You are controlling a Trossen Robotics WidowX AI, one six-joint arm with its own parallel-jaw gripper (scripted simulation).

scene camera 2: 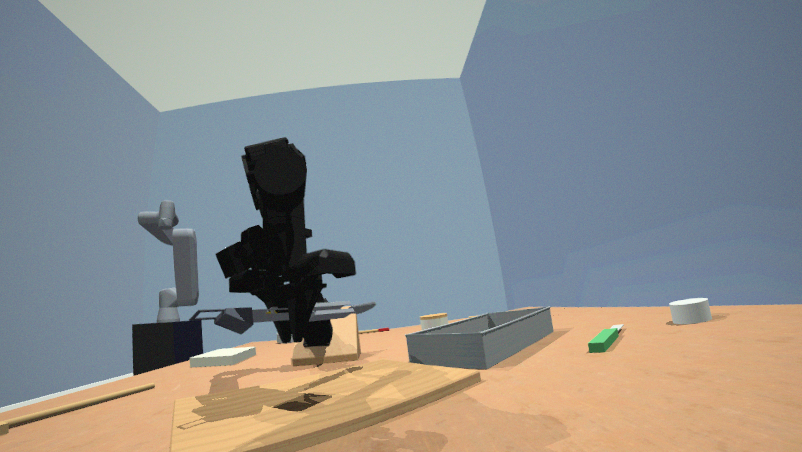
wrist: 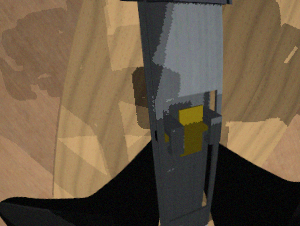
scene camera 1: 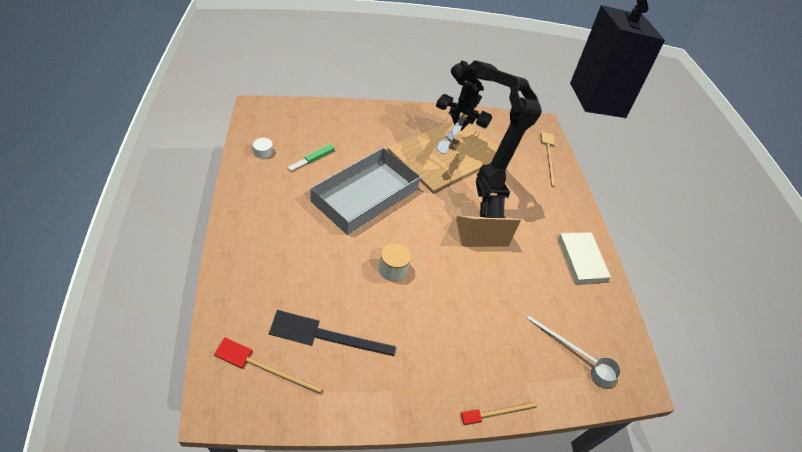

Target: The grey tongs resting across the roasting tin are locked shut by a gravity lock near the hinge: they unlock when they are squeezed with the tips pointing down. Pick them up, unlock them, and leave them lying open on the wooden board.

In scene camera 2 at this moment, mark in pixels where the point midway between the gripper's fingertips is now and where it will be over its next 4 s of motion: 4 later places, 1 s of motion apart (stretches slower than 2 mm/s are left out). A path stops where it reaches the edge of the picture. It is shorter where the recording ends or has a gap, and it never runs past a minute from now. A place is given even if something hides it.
The gripper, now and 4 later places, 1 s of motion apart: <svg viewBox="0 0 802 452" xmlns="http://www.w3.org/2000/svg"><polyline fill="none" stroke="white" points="292,342 246,296 248,248 282,229 301,238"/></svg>
